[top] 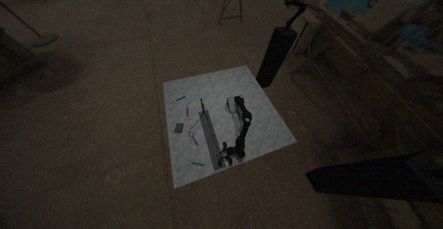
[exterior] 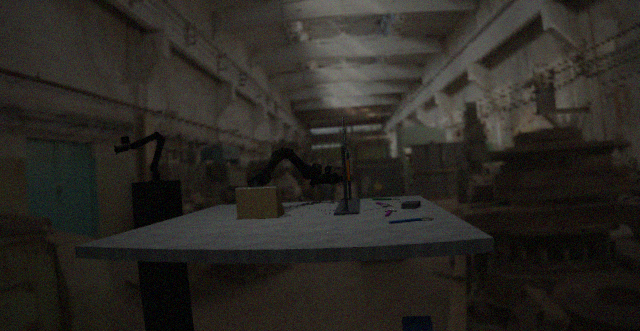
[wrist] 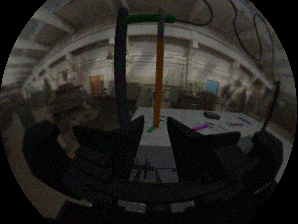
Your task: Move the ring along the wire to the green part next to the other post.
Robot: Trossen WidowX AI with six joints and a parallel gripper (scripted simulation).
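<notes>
My gripper tip is now 90 mm below the ring with orange handle and 10 mm short of it. From my gripper tip the other things lie so: grey block: 430 mm to the right, 320 mm ahead, 130 mm below.
</notes>
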